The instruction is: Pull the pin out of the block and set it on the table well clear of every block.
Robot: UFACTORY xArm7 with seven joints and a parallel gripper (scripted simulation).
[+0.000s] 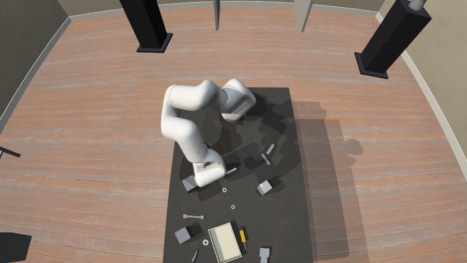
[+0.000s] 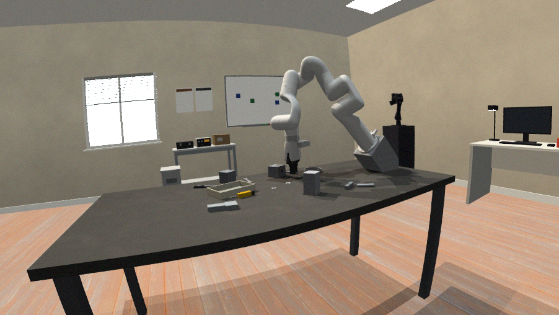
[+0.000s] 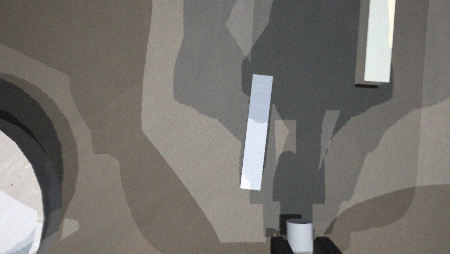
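Now: hand 50 mm past the grey bar, 40 mm to the right of it and 40 mm above it. Also, from my hand: round dish (150 mm behind, 90 mm to the right, 30 mm below); then cream bar (40 mm behind, 120 mm to the left, 40 mm below); then taller grey block (30 mm ahead, 320 mm to the left, 10 mm above).
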